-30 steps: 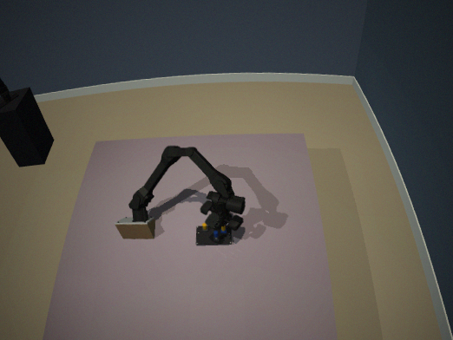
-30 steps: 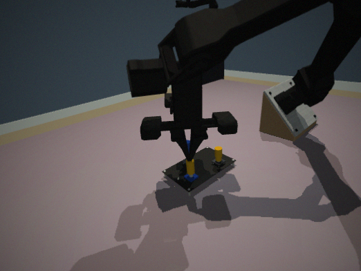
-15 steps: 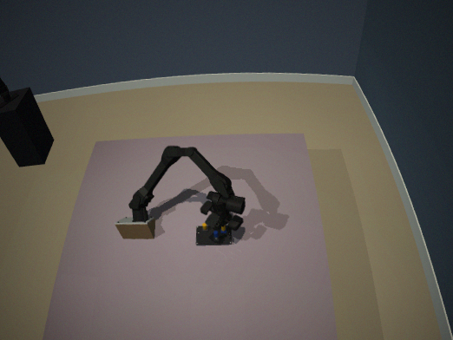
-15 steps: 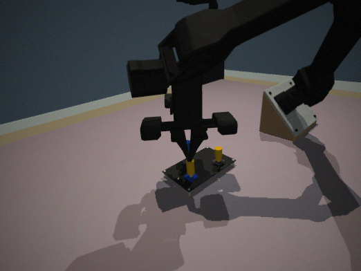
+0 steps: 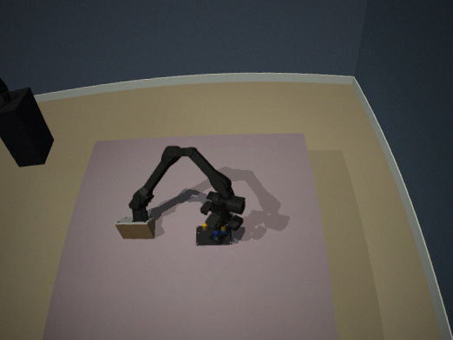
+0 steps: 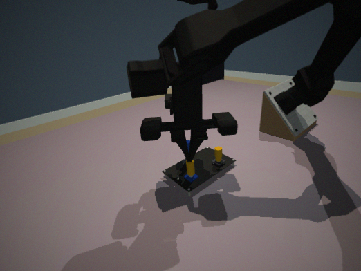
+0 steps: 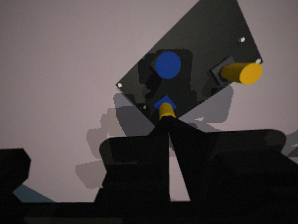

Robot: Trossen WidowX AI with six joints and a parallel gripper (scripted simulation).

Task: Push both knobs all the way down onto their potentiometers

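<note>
The yellow knob is 20 mm below my gripper tip.
</note>
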